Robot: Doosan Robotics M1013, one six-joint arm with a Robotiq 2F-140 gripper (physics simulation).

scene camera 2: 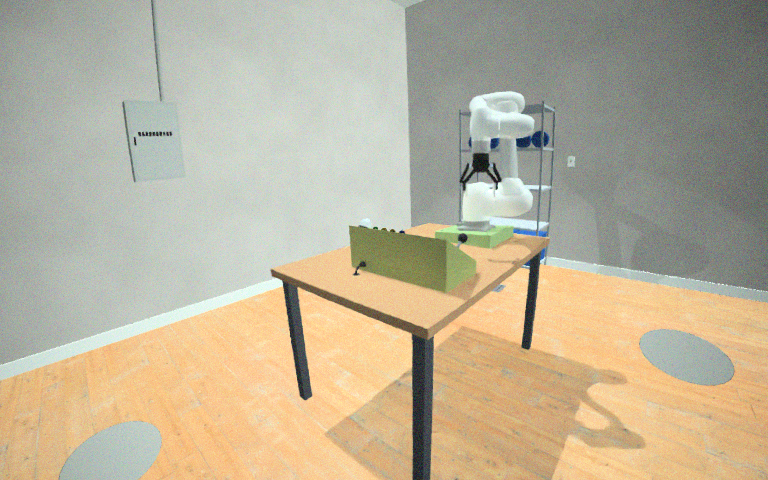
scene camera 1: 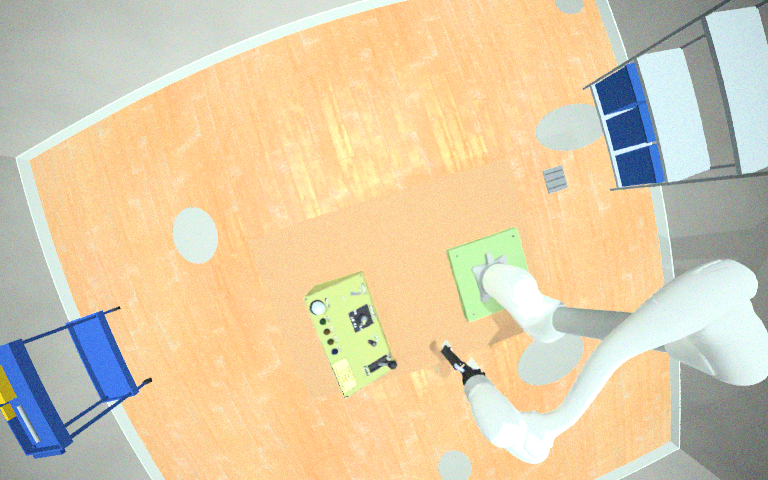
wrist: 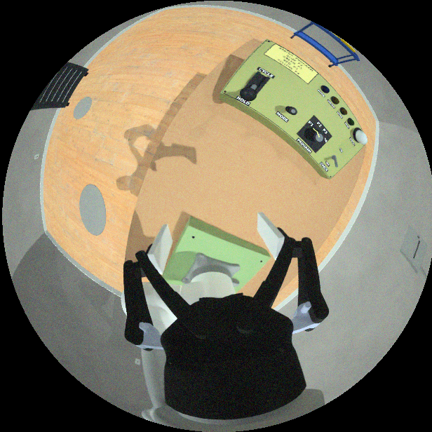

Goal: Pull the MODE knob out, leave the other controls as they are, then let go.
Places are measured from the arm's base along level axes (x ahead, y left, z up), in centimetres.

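Pixels of known places: gripper, fingertip midpoint: [scene camera 2: 480, 197] [scene camera 1: 457, 351]; arm's base, link origin: [scene camera 2: 476, 228] [scene camera 1: 493, 278].
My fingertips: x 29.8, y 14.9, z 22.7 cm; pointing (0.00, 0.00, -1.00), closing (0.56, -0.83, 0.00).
Observation:
Ahead of a thing's pixels: the offset from my fingertips to its top centre. "spot": to the spot under its first point. Level surfaces: height alone.
The green control panel [scene camera 1: 353, 353] [scene camera 2: 396, 257] [wrist: 272, 97] stands on the table. Its small dark MODE knob @[dx +32.5, dy -7.3, dz -14.4 cm] [scene camera 1: 372, 341] [wrist: 291, 110] sits between the black CYCLE lever @[dx +27.5, dy +4.8, dz -12.1 cm] [scene camera 1: 391, 364] [wrist: 248, 93] and the PROGRAM selector @[dx +33.2, dy -19.3, dz -15.0 cm] [scene camera 1: 363, 320] [wrist: 313, 134]. How far the knob stands out cannot be told. In the second scene view the panel's back hides it. My gripper [scene camera 1: 459, 353] [scene camera 2: 480, 186] [wrist: 213, 227] is open and empty, high above the table, on the arm-base side of the panel and well apart from the knob.
The arm's green base plate [scene camera 1: 461, 283] [scene camera 2: 453, 236] [wrist: 227, 246] is on the table @[dz -28.6 cm] [scene camera 1: 317, 243] [scene camera 2: 390, 305]. The panel also bears a white dome @[spot: dx +46.5, dy -33.7, dz -6.2 cm] [scene camera 1: 317, 307] [wrist: 360, 136], several small round controls and a toggle [wrist: 333, 160]. A blue cart [scene camera 1: 104, 356] and a shelf rack [scene camera 1: 673, 113] stand farther off.

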